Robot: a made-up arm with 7 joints.
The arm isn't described. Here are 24 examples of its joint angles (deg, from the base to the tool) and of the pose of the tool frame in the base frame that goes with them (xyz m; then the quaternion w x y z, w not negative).
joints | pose
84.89 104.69 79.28 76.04 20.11 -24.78 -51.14 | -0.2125 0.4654 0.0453 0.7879 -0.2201 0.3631 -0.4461
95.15 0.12 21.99 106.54 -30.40 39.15 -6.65 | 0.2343 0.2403 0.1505 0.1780 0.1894 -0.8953 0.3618
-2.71 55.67 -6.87 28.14 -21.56 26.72 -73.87 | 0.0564 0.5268 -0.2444 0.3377 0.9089 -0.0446 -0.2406
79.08 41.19 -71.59 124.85 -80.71 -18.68 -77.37 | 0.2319 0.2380 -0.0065 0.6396 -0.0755 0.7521 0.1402
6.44 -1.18 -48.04 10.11 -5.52 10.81 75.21 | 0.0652 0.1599 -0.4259 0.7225 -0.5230 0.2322 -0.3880
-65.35 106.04 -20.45 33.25 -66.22 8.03 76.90 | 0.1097 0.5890 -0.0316 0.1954 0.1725 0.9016 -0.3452
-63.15 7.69 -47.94 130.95 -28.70 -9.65 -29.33 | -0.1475 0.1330 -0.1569 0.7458 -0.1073 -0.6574 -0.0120
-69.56 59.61 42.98 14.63 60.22 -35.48 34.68 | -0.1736 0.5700 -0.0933 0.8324 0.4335 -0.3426 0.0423
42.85 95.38 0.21 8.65 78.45 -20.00 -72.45 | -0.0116 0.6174 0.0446 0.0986 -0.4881 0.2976 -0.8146
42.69 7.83 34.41 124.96 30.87 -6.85 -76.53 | 0.2037 0.2822 -0.0762 0.0170 0.0218 0.6486 -0.7607
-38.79 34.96 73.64 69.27 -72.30 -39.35 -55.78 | -0.0979 0.4889 -0.1828 0.2827 0.7929 -0.3861 -0.3774
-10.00 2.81 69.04 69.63 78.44 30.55 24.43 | -0.0098 0.3311 -0.3355 0.3732 -0.2634 -0.6206 0.6373
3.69 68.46 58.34 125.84 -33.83 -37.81 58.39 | 0.0604 0.4136 0.0223 0.1567 0.6773 -0.2269 -0.6820
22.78 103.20 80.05 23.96 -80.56 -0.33 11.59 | -0.0497 0.5841 0.1446 0.5214 0.8341 -0.1216 0.1329
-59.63 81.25 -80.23 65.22 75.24 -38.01 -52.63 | -0.1452 0.5130 -0.1110 0.8658 0.4511 0.0302 -0.2146
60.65 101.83 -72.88 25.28 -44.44 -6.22 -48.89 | -0.0155 0.6103 0.0296 0.2691 0.8207 0.0226 -0.5035
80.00 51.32 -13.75 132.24 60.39 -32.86 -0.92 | 0.1552 0.3207 0.0785 0.2866 0.2416 0.8824 0.2844
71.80 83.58 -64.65 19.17 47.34 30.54 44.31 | 0.0922 0.6055 -0.0088 0.8993 0.1492 -0.3614 0.1958
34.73 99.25 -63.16 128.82 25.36 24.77 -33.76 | 0.0805 0.3987 -0.0266 0.6239 0.4040 -0.5199 -0.4209
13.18 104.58 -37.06 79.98 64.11 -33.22 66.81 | 0.1119 0.5128 0.0217 0.6567 -0.1406 -0.4363 -0.5988
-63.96 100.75 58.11 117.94 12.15 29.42 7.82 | 0.1626 0.3839 0.0041 0.5653 0.3519 -0.4544 -0.5917
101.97 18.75 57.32 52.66 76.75 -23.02 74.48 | 0.3051 0.4005 0.1283 0.5619 0.1826 0.8008 -0.0982
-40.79 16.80 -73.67 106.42 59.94 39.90 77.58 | -0.1503 0.1314 -0.2340 0.1632 -0.9551 0.2420 0.0510
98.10 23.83 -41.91 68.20 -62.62 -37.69 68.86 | 0.3317 0.2437 0.1484 0.1524 0.5688 -0.1776 -0.7885
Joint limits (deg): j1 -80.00..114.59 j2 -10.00..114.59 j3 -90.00..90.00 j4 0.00..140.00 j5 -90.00..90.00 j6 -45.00..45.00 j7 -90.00..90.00
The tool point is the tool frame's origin. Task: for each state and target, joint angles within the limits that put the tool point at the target. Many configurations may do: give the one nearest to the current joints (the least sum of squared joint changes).
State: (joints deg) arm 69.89 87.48 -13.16 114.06 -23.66 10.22 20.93
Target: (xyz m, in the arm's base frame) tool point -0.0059 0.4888 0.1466
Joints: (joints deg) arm 78.79 100.64 -8.73 84.48 -23.66 10.22 20.93
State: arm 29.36 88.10 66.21 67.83 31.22 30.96 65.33
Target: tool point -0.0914 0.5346 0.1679
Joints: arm 38.91 102.71 72.24 50.89 31.22 30.96 65.33
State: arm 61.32 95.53 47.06 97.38 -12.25 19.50 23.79
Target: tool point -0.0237 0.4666 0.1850
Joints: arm 44.81 101.58 38.07 84.21 -12.25 19.50 23.79
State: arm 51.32 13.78 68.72 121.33 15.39 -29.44 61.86
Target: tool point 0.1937 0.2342 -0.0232
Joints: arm 67.47 -9.59 55.61 139.87 15.39 -29.44 61.86
